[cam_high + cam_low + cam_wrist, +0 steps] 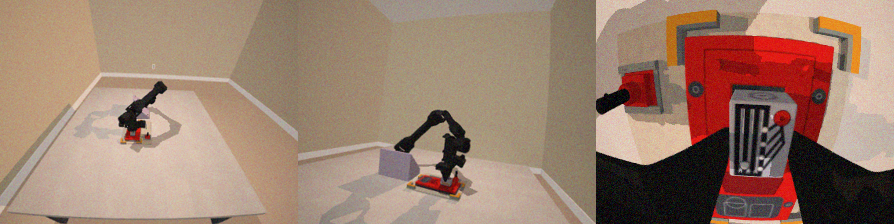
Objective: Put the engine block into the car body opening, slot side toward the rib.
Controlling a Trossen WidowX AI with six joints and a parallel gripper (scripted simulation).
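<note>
My gripper tip is 110 mm to the right of the black post, 30 mm short of it and 10 mm above it. From my gripper tip the other things lie so: engine block: 10 mm below.
</note>
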